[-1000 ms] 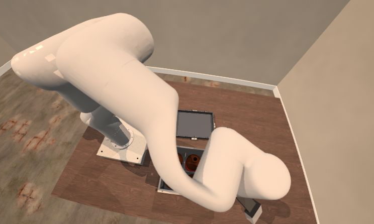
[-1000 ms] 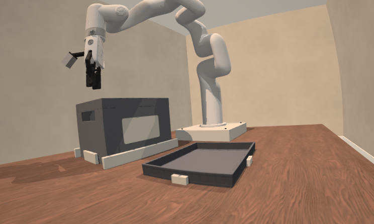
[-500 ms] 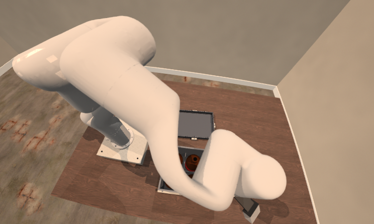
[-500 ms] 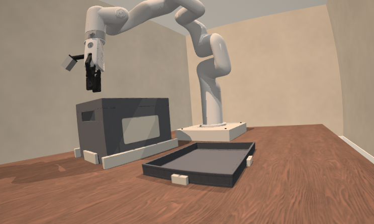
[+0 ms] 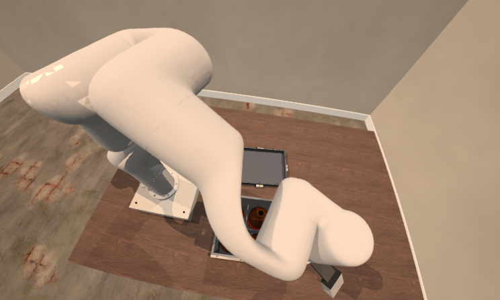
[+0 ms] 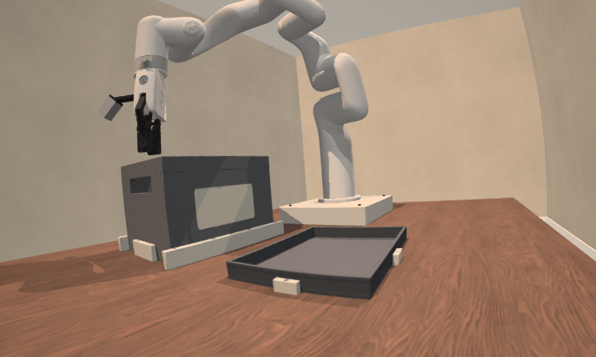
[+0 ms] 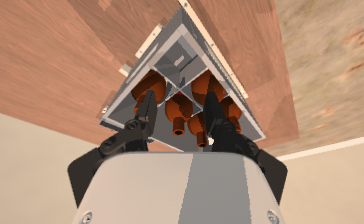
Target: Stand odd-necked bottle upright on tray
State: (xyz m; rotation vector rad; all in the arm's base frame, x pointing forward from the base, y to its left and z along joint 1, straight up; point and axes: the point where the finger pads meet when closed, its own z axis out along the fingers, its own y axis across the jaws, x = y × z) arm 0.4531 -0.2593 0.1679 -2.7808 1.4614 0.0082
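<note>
The dark grey crate is 130 mm below my hand, 80 mm behind it and 60 mm to the left of it. Round my hand: dark tray 350 mm to the left, 200 mm below, 30 mm behind; then brown bottle 130 mm below, 100 mm to the left, 70 mm behind.
</note>
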